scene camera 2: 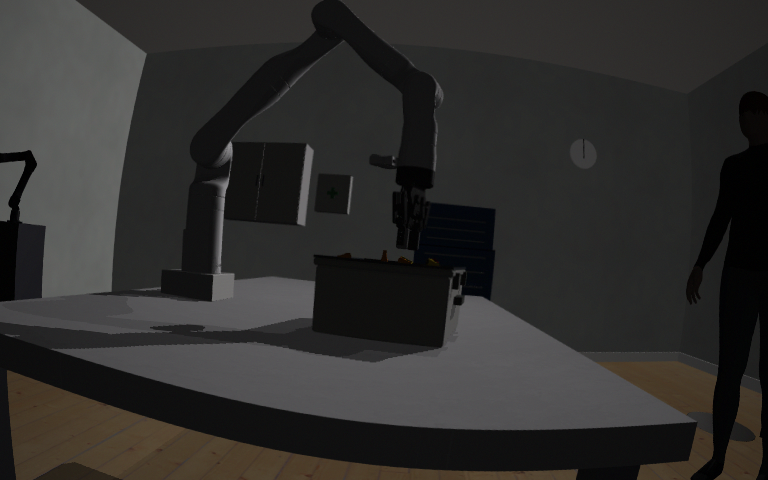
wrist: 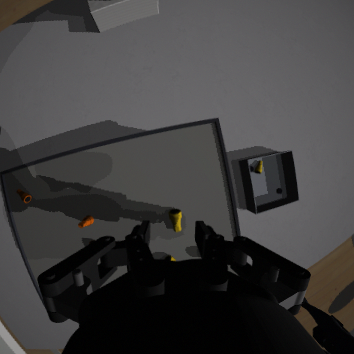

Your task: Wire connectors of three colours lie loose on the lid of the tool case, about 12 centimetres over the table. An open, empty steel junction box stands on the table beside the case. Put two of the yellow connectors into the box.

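Places are measured from the arm's base along level axes (x ahead, y down, z left), in metres.
Pixels of known places: gripper, fingertip midpoint: (scene camera 2: 407,249) (wrist: 172,229); arm's base, link origin: (scene camera 2: 202,272).
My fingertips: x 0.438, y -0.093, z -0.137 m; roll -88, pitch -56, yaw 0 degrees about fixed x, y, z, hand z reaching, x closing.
Note:
For each thing: its middle in the pictures, then the offset to it from my fingertips. Level surfaces: height alone.
- tool case, body centre: (wrist: 126,223) (scene camera 2: 399,296) dy +0.087, dx -0.017, dz -0.070 m
- second yellow connector, body centre: (wrist: 173,264) dy +0.022, dx +0.047, dz -0.028 m
- steel junction box, body centre: (wrist: 269,180) dy +0.130, dx +0.072, dz +0.186 m
- grey table, surface height: dy +0.149 m
My gripper (scene camera 2: 407,247) (wrist: 172,229) is partly open and empty, pointing down a little above the lid of the tool case (scene camera 2: 378,302) (wrist: 190,165). In the wrist view a yellow connector (wrist: 176,221) lies on the lid, seen between and slightly ahead of the fingertips. A second yellow connector (wrist: 173,259) is mostly hidden by the gripper body. Another yellow connector (wrist: 259,167) lies inside the steel junction box (wrist: 291,176), beside the case. The box does not show in the scene view. No red connector can be made out.
Two orange connectors (wrist: 25,196) (wrist: 86,221) lie farther left on the lid. The lid has a raised dark rim. The case stands on the grey table (scene camera 2: 317,390) (wrist: 280,90). The arm's base block (scene camera 2: 195,284) (wrist: 125,15) is at the table's far side. A person (scene camera 2: 747,226) stands at the right.

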